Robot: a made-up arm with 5 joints.
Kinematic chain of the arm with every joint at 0, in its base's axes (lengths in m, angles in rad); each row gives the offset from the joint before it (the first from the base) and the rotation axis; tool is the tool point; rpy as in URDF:
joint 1: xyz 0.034 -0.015 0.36 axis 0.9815 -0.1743 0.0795
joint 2: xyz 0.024 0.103 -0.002 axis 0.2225 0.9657 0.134
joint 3: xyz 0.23 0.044 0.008 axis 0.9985 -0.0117 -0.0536
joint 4: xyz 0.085 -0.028 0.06 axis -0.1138 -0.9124 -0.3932
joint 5: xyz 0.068 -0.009 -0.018 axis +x
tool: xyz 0.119 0.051 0.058 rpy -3.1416 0 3.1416
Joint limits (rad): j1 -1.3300..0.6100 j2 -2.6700..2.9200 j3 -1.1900..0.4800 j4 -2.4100..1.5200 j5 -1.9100..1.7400
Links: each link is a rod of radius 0.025 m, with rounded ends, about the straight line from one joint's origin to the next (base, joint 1, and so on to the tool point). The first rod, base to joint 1, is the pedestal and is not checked.
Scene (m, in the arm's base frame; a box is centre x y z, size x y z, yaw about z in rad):
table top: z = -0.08
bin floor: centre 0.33 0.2 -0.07 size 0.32 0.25 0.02 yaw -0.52
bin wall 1: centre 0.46 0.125 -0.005 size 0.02 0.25 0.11 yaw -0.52
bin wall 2: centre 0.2 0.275 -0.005 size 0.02 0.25 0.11 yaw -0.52
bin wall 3: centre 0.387 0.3 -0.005 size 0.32 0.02 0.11 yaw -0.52
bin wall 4: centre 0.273 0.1 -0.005 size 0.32 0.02 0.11 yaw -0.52
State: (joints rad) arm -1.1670 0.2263 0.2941 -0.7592 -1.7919
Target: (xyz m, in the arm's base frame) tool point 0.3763 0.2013 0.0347
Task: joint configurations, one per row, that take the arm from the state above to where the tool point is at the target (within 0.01 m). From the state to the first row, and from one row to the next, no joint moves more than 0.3 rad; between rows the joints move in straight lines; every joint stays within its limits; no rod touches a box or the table.
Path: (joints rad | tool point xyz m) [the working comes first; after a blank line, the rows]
Joints at the target: -0.2292 0.6132 0.4769 -0.5722 -1.6438
Straight joint move there: touches bin wall 1, bin wall 4.

1: -0.9683 0.0922 0.3406 -0.5198 -1.5391 | 0.4660 -0.0100 0.0723
2: -0.7696 -0.0418 0.3870 -0.2804 -1.2863 | 0.5334 0.0898 0.1817
3: -0.5709 -0.1759 0.4335 -0.0409 -1.0334 | 0.5579 0.1517 0.3370
4: -0.3722 -0.3099 0.4800 0.1985 -0.7806 | 0.5321 0.1570 0.5073
5: -0.3573 -0.1372 0.4183 -0.0751 -0.9702 | 0.5560 0.1588 0.3737
6: -0.3424 0.0355 0.3566 -0.3488 -1.1599 | 0.5294 0.1640 0.2449
7: -0.3275 0.2083 0.2949 -0.6224 -1.3495 | 0.4603 0.1721 0.1414
8: -0.3126 0.3810 0.2332 -0.8961 -1.5391 | 0.3651 0.1806 0.0776
9: -0.2709 0.4971 0.3551 -0.7341 -1.5914 | 0.3729 0.1925 0.0568
10: -0.2292 0.6132 0.4769 -0.5722 -1.6438 | 0.3763 0.2013 0.0347

